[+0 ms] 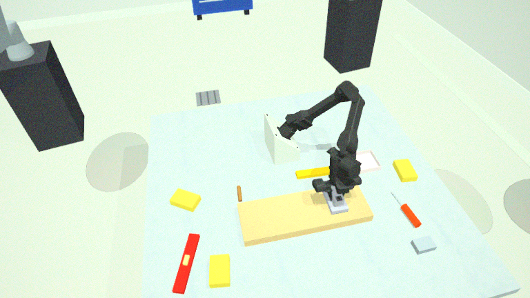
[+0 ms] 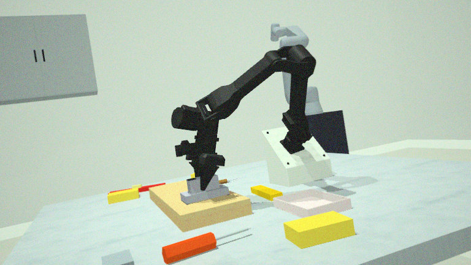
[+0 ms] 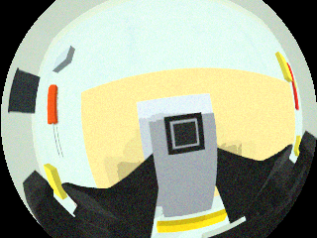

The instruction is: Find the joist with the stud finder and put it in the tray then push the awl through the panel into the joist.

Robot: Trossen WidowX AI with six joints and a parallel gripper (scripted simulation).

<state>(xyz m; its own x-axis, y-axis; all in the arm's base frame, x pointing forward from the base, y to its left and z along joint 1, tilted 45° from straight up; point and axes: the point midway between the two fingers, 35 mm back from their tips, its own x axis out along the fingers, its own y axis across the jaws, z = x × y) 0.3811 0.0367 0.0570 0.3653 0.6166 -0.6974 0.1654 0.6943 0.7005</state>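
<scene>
Now: the pale pink tray 18 cm behind my gripper tip, 23 cm to the left of it and 5 cm below it. Round my gripper tip: orange-handled screwdriver (9 cm ahead, 27 cm to the left, 5 cm below); then yellow bar (21 cm behind, 1 cm to the left, 6 cm below); then grey stud finder (1 cm ahead, 2 cm above).
</scene>
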